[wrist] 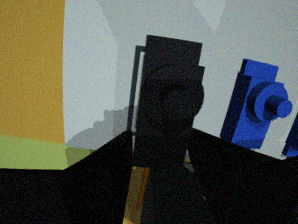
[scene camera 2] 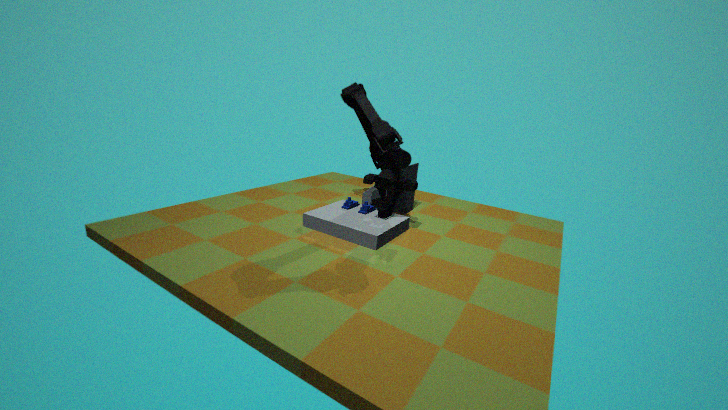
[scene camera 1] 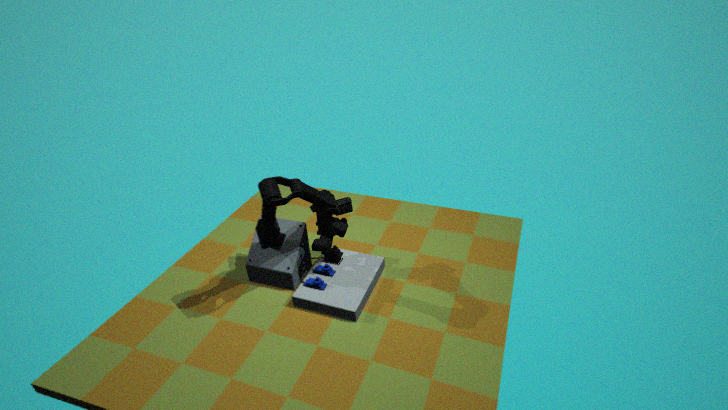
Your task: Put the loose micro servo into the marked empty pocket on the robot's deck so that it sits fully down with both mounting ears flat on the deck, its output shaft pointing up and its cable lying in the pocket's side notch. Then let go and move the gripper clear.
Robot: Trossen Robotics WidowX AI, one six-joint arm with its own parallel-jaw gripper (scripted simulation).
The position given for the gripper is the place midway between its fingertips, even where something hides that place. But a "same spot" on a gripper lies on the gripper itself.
gripper: wrist 159, 136; scene camera 2; scene camera 1
same spot on gripper: [scene camera 2: 381, 188] = [scene camera 1: 331, 241]
